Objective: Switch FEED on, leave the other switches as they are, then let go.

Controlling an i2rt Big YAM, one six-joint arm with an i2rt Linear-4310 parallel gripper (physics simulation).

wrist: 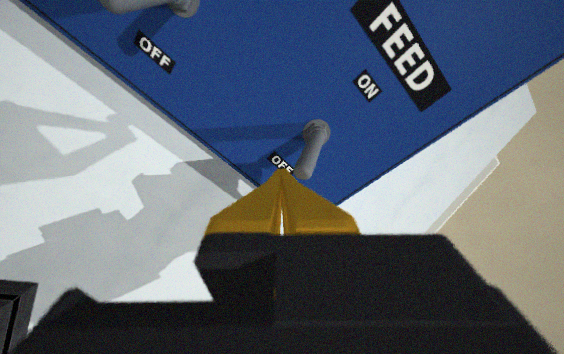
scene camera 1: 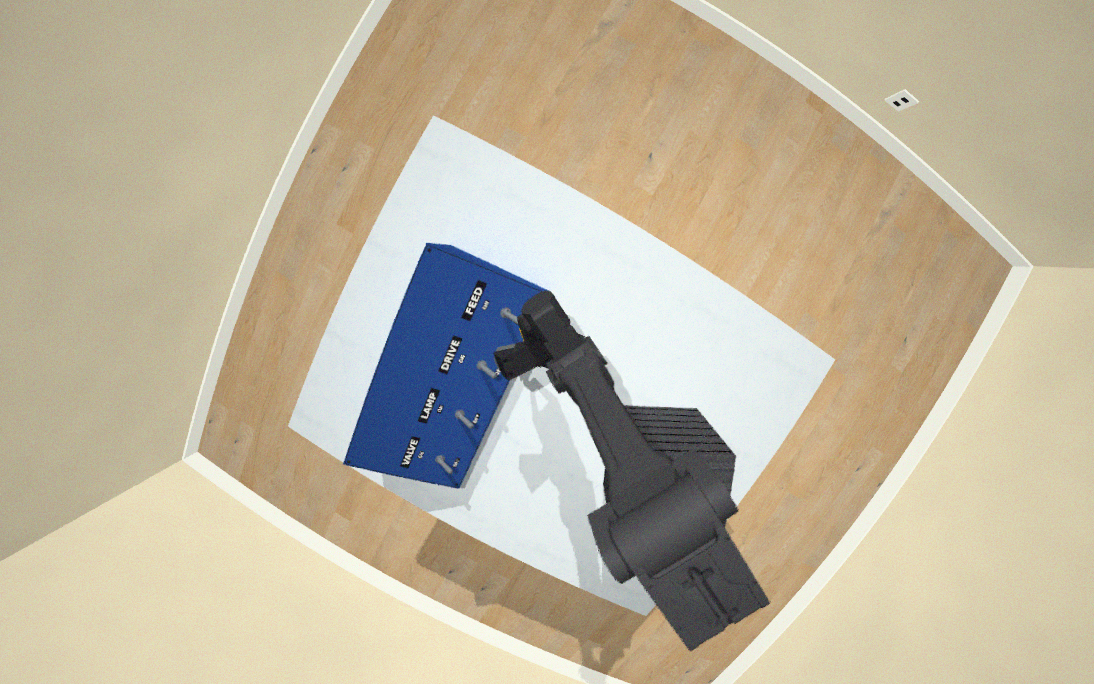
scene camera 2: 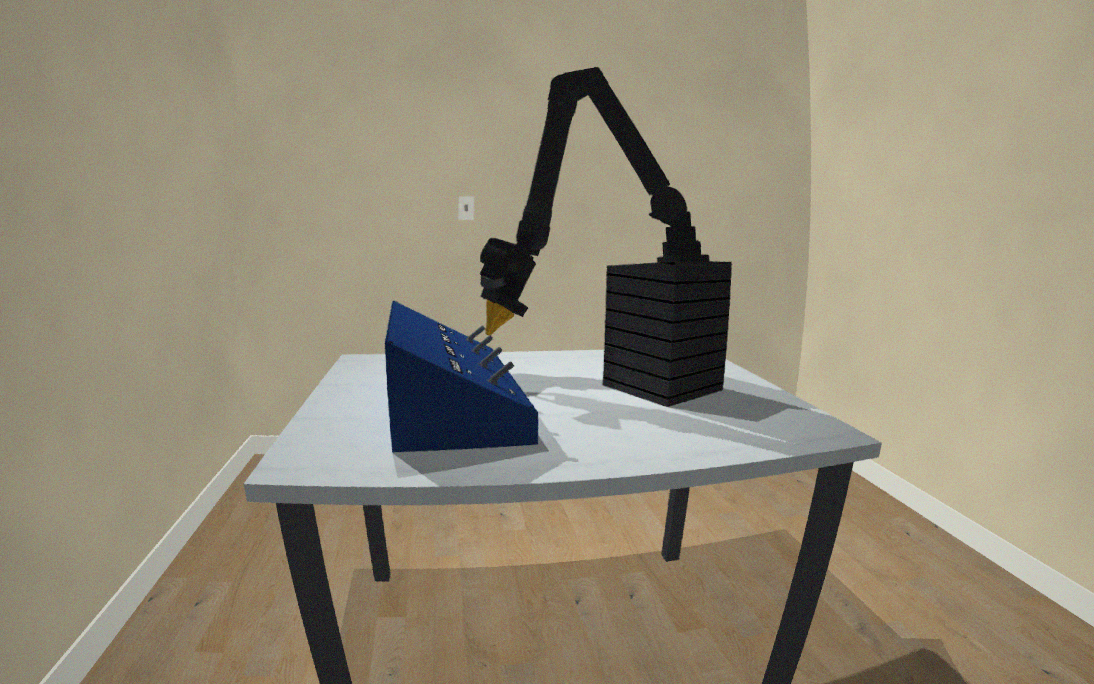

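Where they show: gripper, fingertip midpoint: (wrist: 281,176) (scene camera 1: 524,324) (scene camera 2: 487,335); arm's base at its link origin: (scene camera 2: 682,262).
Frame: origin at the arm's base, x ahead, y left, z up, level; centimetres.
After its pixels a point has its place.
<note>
The blue sloped switch box (scene camera 1: 403,346) {x 60.6, y 0.7, z -12.2 cm} (scene camera 2: 451,403) {x 51.1, y 29.7, z -21.2 cm} (wrist: 250,65) {x 46.2, y -7.1, z -20.0 cm} carries grey levers. The FEED lever (scene camera 1: 508,313) {x 46.1, y -14.2, z -18.4 cm} (scene camera 2: 476,332) {x 45.0, y -13.4, z -17.9 cm} (wrist: 312,150) {x 44.9, y -13.7, z -17.4 cm} leans toward its OFF label (wrist: 281,162) {x 43.3, y -13.8, z -21.7 cm}; its ON label (wrist: 367,86) {x 50.8, y -13.4, z -17.8 cm} is on the other side, by the FEED plate (scene camera 1: 474,300) {x 53.1, y -13.4, z -16.7 cm} (wrist: 402,55) {x 53.0, y -13.3, z -16.7 cm}. The DRIVE (scene camera 1: 486,368) {x 44.5, y -2.3, z -17.9 cm}, LAMP (scene camera 1: 463,418) {x 43.7, y 9.7, z -18.0 cm} and VALVE (scene camera 1: 444,463) {x 42.6, y 21.5, z -18.1 cm} levers also lean to the OFF side. My gripper (scene camera 2: 488,332) {x 42.3, y -13.8, z -18.6 cm} (wrist: 281,176) {x 42.3, y -13.8, z -18.6 cm} is shut and empty. Its yellow tips are beside the FEED lever's free end, on the OFF side, partly covering that label. Contact is unclear. The arm hides the tips in scene camera 1.
The box stands on a white table (scene camera 1: 726,354) {x -1.1, y -29.6, z -29.5 cm} (scene camera 2: 322,419) {x 77.4, y 13.8, z -29.5 cm}. The black ribbed pedestal (scene camera 2: 669,330) {x 7.3, y 11.6, z -13.2 cm} under my arm stands to the right in scene camera 2. The DRIVE lever's base (wrist: 186,6) {x 45.5, y -2.5, z -19.7 cm} shows at the wrist view's top left.
</note>
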